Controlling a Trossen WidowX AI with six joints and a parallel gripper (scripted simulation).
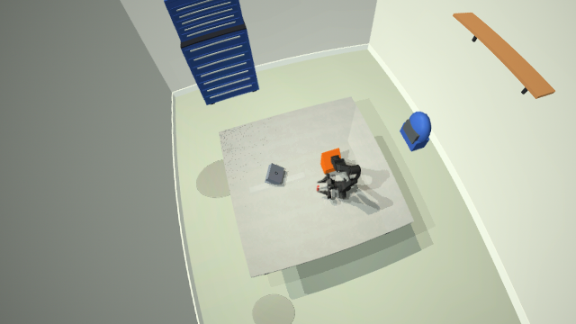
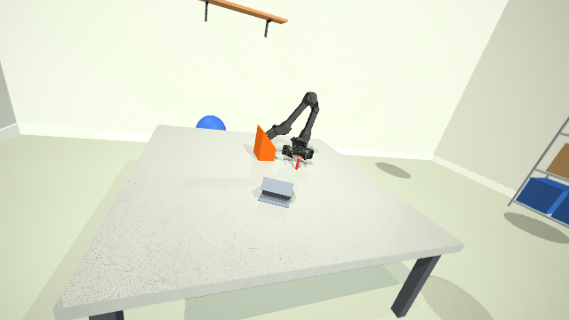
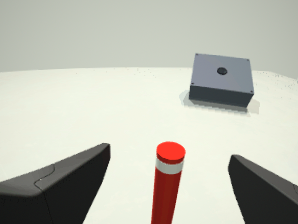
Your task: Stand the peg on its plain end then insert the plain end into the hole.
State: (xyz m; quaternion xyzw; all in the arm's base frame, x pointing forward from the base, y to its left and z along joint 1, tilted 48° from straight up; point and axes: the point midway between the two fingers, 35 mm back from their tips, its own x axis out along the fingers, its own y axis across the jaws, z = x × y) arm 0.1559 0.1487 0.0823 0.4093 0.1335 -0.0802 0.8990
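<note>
The red peg is 10 mm below my gripper tip and 10 mm behind it. Round my gripper tip: grey sloped panel 280 mm ahead, 200 mm to the right, 20 mm below.
</note>
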